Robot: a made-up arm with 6 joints.
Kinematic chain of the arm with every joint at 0, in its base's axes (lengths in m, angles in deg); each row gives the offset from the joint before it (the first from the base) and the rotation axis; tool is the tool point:
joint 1: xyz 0 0 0.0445 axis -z
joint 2: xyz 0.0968 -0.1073 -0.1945 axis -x
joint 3: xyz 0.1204 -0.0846 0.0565 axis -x
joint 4: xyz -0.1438 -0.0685 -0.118 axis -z
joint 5: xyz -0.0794 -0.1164 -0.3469 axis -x
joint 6: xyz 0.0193 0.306 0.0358 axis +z
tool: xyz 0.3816 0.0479 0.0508
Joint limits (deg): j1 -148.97..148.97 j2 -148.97..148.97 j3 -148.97..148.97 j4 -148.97..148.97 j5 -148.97..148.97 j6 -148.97..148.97
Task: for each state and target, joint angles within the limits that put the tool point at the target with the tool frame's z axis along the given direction. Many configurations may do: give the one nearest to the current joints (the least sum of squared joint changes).
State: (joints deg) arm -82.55 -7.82 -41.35 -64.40 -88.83 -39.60
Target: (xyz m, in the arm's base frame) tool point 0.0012 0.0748 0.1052 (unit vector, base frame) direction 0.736 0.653 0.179
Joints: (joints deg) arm -74.29 -20.31 -62.88 -97.88 -56.70 -13.35
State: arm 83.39 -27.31 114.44 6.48 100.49 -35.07
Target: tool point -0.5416 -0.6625 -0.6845 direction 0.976 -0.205 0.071
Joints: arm 67.97 -53.99 88.43 40.88 58.21 0.27
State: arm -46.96 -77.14 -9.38 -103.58 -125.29 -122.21
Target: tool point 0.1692 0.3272 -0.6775 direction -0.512 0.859 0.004
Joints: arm -66.38 -46.14 18.69 -141.19 -111.80 -123.50
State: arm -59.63 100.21 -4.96 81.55 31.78 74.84
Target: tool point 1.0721 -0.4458 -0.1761 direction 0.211 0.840 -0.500
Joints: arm -60.81 103.73 -16.75 58.56 78.53 82.48
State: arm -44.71 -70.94 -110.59 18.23 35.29 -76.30
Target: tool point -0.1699 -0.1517 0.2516 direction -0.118 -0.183 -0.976
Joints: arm -15.36 -62.46 -135.84 -20.06 28.23 -138.99
